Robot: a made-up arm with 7 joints. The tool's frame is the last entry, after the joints. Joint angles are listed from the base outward.
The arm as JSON. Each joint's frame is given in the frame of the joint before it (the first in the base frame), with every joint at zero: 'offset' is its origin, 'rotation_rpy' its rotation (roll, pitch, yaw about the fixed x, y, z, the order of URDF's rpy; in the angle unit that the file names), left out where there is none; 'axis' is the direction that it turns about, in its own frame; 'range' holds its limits. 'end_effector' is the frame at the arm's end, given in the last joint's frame.
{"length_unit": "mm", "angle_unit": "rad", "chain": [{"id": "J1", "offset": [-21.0, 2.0, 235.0], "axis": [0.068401, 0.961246, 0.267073], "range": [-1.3, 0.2]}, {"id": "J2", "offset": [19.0, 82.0, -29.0], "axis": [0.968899, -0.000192, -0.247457], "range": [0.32, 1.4]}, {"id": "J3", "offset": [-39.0, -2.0, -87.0], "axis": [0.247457, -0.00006, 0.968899], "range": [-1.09, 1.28]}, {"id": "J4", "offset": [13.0, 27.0, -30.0], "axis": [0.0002, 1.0, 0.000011], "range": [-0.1, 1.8]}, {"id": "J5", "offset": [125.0, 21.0, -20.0], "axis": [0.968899, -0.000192, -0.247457], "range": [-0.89, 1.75]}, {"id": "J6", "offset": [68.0, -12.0, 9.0], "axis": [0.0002, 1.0, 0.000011], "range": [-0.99, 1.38]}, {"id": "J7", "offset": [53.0, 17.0, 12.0], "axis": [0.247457, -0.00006, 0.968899], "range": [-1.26, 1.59]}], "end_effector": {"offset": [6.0, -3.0, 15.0], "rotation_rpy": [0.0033, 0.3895, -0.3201]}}
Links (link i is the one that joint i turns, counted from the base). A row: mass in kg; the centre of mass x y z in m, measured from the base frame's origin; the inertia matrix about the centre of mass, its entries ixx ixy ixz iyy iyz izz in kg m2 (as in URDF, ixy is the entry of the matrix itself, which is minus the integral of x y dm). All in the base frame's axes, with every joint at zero. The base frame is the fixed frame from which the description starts. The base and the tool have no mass.
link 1: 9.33; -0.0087 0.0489 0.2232; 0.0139 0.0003 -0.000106 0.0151 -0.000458 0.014
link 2: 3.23; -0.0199 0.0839 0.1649; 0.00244 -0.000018 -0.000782 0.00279 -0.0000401 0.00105
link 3: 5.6; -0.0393 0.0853 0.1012; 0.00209 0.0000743 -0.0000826 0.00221 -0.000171 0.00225
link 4: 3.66; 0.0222 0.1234 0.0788; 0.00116 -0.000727 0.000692 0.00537 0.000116 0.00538
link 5: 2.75; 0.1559 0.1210 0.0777; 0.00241 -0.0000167 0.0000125 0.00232 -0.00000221 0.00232
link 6: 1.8; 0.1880 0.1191 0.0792; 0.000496 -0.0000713 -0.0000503 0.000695 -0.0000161 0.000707
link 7: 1.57; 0.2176 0.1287 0.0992; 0.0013 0 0.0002 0.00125 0 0.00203
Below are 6 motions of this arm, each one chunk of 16 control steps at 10 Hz.
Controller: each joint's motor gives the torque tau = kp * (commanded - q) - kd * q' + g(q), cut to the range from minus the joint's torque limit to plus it. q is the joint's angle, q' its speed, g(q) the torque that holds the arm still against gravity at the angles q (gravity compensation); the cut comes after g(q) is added. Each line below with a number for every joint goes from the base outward.
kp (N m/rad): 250 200 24 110 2.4 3.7 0.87
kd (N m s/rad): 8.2 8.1 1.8 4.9 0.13 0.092 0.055
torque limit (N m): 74 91 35 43 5.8 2.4 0.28
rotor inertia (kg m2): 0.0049 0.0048 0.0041 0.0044 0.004 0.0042 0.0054
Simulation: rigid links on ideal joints. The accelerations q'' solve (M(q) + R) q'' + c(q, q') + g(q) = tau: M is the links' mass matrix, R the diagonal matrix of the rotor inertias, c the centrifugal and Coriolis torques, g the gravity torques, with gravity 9.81 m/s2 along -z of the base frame. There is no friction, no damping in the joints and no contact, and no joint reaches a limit. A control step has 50 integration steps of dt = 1/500 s. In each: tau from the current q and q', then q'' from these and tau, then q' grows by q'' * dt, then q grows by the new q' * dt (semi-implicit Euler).
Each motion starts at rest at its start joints. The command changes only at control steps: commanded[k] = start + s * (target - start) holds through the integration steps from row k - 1 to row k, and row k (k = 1, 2, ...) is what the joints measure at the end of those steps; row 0 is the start. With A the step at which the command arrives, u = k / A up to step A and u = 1 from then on. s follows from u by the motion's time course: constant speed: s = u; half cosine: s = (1 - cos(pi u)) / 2; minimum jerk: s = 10 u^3 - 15 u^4 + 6 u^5; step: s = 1 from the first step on.
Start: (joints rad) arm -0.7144 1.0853 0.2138 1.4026 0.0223 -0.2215 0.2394
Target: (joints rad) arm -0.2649 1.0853 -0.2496 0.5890 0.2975 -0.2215 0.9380
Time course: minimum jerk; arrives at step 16
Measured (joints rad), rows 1 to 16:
1: -0.7133 1.0853 0.2133 1.4010 0.0220 -0.2211 0.2401
2: -0.7068 1.0856 0.2097 1.3910 0.0211 -0.2193 0.2456
3: -0.6918 1.0861 0.1993 1.3663 0.0221 -0.2182 0.2626
4: -0.6673 1.0866 0.1795 1.3232 0.0283 -0.2199 0.2968
5: -0.6333 1.0871 0.1492 1.2618 0.0409 -0.2241 0.3493
6: -0.5911 1.0873 0.1094 1.1846 0.0597 -0.2288 0.4177
7: -0.5426 1.0872 0.0618 1.0959 0.0851 -0.2327 0.4970
8: -0.4907 1.0865 0.0084 1.0010 0.1174 -0.2354 0.5819
9: -0.4383 1.0853 -0.0487 0.9059 0.1566 -0.2372 0.6665
10: -0.3888 1.0839 -0.1067 0.8164 0.2012 -0.2384 0.7454
11: -0.3449 1.0824 -0.1621 0.7381 0.2477 -0.2390 0.8134
12: -0.3093 1.0812 -0.2105 0.6751 0.2913 -0.2393 0.8668
13: -0.2838 1.0807 -0.2478 0.6298 0.3260 -0.2391 0.9040
14: -0.2688 1.0807 -0.2709 0.6026 0.3466 -0.2373 0.9255
15: -0.2631 1.0815 -0.2787 0.5908 0.3501 -0.2331 0.9341
16: -0.2632 1.0829 -0.2732 0.5889 0.3372 -0.2265 0.9351

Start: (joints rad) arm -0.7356 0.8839 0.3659 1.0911 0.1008 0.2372 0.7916
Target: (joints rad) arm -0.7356 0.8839 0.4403 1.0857 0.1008 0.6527 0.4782
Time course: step
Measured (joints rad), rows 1 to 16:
1: -0.7446 0.8841 0.3932 1.0748 0.1396 0.6412 0.6472
2: -0.7322 0.8835 0.4339 1.0909 0.1006 0.7752 0.4669
3: -0.7262 0.8817 0.4639 1.0984 0.0840 0.6710 0.3958
4: -0.7348 0.8858 0.4576 1.0876 0.0834 0.6498 0.4237
5: -0.7396 0.8871 0.4420 1.0801 0.0841 0.6305 0.4762
6: -0.7382 0.8848 0.4345 1.0814 0.0976 0.6302 0.4987
7: -0.7353 0.8826 0.4348 1.0860 0.1112 0.6585 0.4928
8: -0.7338 0.8820 0.4386 1.0886 0.1133 0.6690 0.4815
9: -0.7346 0.8832 0.4413 1.0875 0.1058 0.6583 0.4760
10: -0.7361 0.8846 0.4416 1.0850 0.0967 0.6472 0.4754
11: -0.7365 0.8850 0.4410 1.0842 0.0936 0.6458 0.4758
12: -0.7359 0.8843 0.4406 1.0851 0.0972 0.6513 0.4765
13: -0.7352 0.8835 0.4403 1.0862 0.1024 0.6561 0.4780
14: -0.7352 0.8834 0.4401 1.0864 0.1044 0.6558 0.4796
15: -0.7355 0.8837 0.4399 1.0859 0.1029 0.6527 0.4799
16: -0.7358 0.8841 0.4400 1.0854 0.1002 0.6508 0.4788

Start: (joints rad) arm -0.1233 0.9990 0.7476 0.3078 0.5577 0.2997 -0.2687
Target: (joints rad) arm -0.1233 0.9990 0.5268 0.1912 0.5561 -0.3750 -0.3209
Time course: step
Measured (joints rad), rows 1 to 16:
1: -0.1158 0.9920 0.7063 0.2294 0.5710 -0.2278 -0.2675
2: -0.1330 1.0119 0.5573 0.1630 0.4697 -0.6385 -0.2941
3: -0.1318 1.0051 0.4637 0.1631 0.4419 -0.4457 -0.3240
4: -0.1204 0.9942 0.4619 0.1955 0.6027 -0.2885 -0.3234
5: -0.1155 0.9919 0.4891 0.2060 0.7406 -0.3525 -0.3156
6: -0.1196 0.9959 0.5055 0.1981 0.7009 -0.3962 -0.3200
7: -0.1246 0.9997 0.5161 0.1891 0.5636 -0.3780 -0.3256
8: -0.1262 1.0016 0.5337 0.1864 0.4783 -0.3767 -0.3219
9: -0.1251 1.0014 0.5499 0.1883 0.4770 -0.3786 -0.3172
10: -0.1239 1.0002 0.5514 0.1910 0.5126 -0.3692 -0.3174
11: -0.1231 0.9991 0.5398 0.1922 0.5490 -0.3680 -0.3202
12: -0.1228 0.9984 0.5250 0.1920 0.5729 -0.3762 -0.3221
13: -0.1227 0.9981 0.5153 0.1915 0.5818 -0.3799 -0.3224
14: -0.1228 0.9982 0.5140 0.1915 0.5788 -0.3774 -0.3217
15: -0.1231 0.9986 0.5190 0.1915 0.5687 -0.3749 -0.3208
16: -0.1234 0.9991 0.5257 0.1912 0.5561 -0.3743 -0.3204

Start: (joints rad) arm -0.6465 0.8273 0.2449 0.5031 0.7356 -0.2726 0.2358
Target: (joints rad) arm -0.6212 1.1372 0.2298 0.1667 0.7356 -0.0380 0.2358
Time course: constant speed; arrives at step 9
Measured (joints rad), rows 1 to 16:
1: -0.6402 0.8584 0.2325 0.4723 0.7896 -0.2331 0.2349
2: -0.6403 0.8946 0.2277 0.4324 0.8106 -0.2158 0.2317
3: -0.6394 0.9303 0.2307 0.3916 0.7658 -0.1979 0.2315
4: -0.6381 0.9660 0.2392 0.3521 0.7199 -0.1664 0.2349
5: -0.6356 1.0014 0.2486 0.3146 0.7036 -0.1350 0.2386
6: -0.6323 1.0358 0.2524 0.2780 0.7102 -0.1074 0.2395
7: -0.6290 1.0697 0.2484 0.2411 0.7238 -0.0820 0.2379
8: -0.6258 1.1035 0.2399 0.2037 0.7339 -0.0595 0.2359
9: -0.6228 1.1375 0.2317 0.1661 0.7387 -0.0367 0.2348
10: -0.6247 1.1396 0.2353 0.1598 0.6898 -0.0622 0.2376
11: -0.6226 1.1381 0.2387 0.1635 0.6832 -0.0442 0.2376
12: -0.6215 1.1376 0.2387 0.1673 0.7231 -0.0237 0.2364
13: -0.6205 1.1370 0.2343 0.1687 0.7524 -0.0311 0.2365
14: -0.6205 1.1367 0.2273 0.1677 0.7543 -0.0412 0.2361
15: -0.6208 1.1367 0.2229 0.1665 0.7434 -0.0431 0.2351
16: -0.6211 1.1369 0.2237 0.1662 0.7359 -0.0412 0.2347

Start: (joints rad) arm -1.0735 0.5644 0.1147 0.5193 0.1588 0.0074 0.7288
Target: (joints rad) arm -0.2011 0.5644 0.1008 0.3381 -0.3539 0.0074 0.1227
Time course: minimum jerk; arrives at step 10
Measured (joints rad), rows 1 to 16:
1: -1.0668 0.5646 0.1138 0.5163 0.1497 0.0002 0.7277
2: -1.0259 0.5654 0.1099 0.5016 0.1039 -0.0336 0.7160
3: -0.9316 0.5651 0.1067 0.4805 0.0353 -0.0643 0.6715
4: -0.7878 0.5628 0.1050 0.4605 -0.0280 -0.0406 0.5833
5: -0.6170 0.5592 0.1001 0.4412 -0.0843 0.0152 0.4643
6: -0.4501 0.5562 0.0912 0.4180 -0.1423 0.0512 0.3371
7: -0.3154 0.5556 0.0841 0.3916 -0.2059 0.0571 0.2222
8: -0.2298 0.5572 0.0845 0.3683 -0.2714 0.0495 0.1378
9: -0.1955 0.5600 0.0927 0.3532 -0.3275 0.0392 0.0963
10: -0.1970 0.5632 0.1036 0.3442 -0.3639 0.0213 0.0956
11: -0.2039 0.5662 0.1113 0.3357 -0.3781 -0.0086 0.1154
12: -0.2042 0.5667 0.1143 0.3336 -0.3735 -0.0181 0.1293
13: -0.2013 0.5653 0.1115 0.3372 -0.3664 0.0045 0.1300
14: -0.1996 0.5639 0.1044 0.3402 -0.3597 0.0208 0.1254
15: -0.2001 0.5636 0.0977 0.3397 -0.3496 0.0150 0.1220
16: -0.2015 0.5640 0.0944 0.3377 -0.3416 0.0048 0.1210

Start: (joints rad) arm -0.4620 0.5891 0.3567 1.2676 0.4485 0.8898 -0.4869
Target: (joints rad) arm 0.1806 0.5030 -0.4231 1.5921 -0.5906 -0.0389 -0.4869
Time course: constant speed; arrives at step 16
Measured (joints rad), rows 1 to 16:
1: -0.4288 0.5889 0.3154 1.2762 0.3548 0.7763 -0.4855
2: -0.3821 0.5790 0.2717 1.3024 0.2849 0.7142 -0.4968
3: -0.3346 0.5691 0.2256 1.3324 0.2612 0.7197 -0.5015
4: -0.2909 0.5625 0.1796 1.3574 0.2252 0.6707 -0.4871
5: -0.2532 0.5586 0.1312 1.3750 0.1552 0.5914 -0.4727
6: -0.2174 0.5550 0.0807 1.3902 0.0680 0.5180 -0.4743
7: -0.1786 0.5501 0.0309 1.4084 -0.0096 0.4550 -0.4867
8: -0.1366 0.5441 -0.0176 1.4303 -0.0701 0.4053 -0.4952
9: -0.0942 0.5380 -0.0658 1.4530 -0.1243 0.3586 -0.4932
10: -0.0533 0.5323 -0.1143 1.4741 -0.1834 0.3028 -0.4860
11: -0.0139 0.5273 -0.1632 1.4935 -0.2502 0.2396 -0.4817
12: 0.0252 0.5223 -0.2122 1.5125 -0.3201 0.1767 -0.4830
13: 0.0652 0.5170 -0.2610 1.5324 -0.3875 0.1186 -0.4867
14: 0.1061 0.5115 -0.3095 1.5532 -0.4512 0.0640 -0.4885
15: 0.1469 0.5060 -0.3580 1.5740 -0.5139 0.0088 -0.4877
16: 0.1872 0.5007 -0.4066 1.5942 -0.5780 -0.0492 -0.4860

